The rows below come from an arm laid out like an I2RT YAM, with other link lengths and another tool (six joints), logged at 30 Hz.
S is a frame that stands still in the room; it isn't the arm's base.
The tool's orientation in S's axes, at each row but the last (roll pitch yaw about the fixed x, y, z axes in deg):
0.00 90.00 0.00
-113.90 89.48 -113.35
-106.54 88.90 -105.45
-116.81 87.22 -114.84
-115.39 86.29 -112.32
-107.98 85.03 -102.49
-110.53 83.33 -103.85
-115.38 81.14 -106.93
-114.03 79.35 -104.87
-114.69 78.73 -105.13
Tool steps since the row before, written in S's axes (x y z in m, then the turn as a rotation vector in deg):
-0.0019 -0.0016 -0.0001 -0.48 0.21 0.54
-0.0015 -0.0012 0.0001 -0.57 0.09 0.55
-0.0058 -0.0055 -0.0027 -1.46 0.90 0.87
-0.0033 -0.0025 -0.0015 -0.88 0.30 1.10
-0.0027 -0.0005 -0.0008 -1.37 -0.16 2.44
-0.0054 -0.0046 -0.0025 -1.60 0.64 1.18
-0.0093 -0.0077 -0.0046 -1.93 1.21 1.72
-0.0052 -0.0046 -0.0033 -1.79 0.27 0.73
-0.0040 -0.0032 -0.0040 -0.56 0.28 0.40
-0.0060 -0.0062 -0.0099 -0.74 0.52 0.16
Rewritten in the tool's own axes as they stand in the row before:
0.0001 -0.0016 -0.0019 -0.54 0.21 -0.48
-0.0001 -0.0012 -0.0015 -0.55 0.09 -0.57
0.0028 -0.0053 -0.0059 -0.88 0.91 -1.45
0.0017 -0.0023 -0.0033 -1.09 0.28 -0.89
0.0009 -0.0003 -0.0027 -2.39 -0.23 -1.44
0.0030 -0.0038 -0.0057 -1.20 0.69 -1.56
0.0057 -0.0060 -0.0099 -1.79 1.23 -1.85
0.0042 -0.0033 -0.0056 -0.68 0.43 -1.78
0.0047 -0.0018 -0.0041 -0.42 0.30 -0.54
0.0112 -0.0032 -0.0061 -0.22 0.60 -0.66

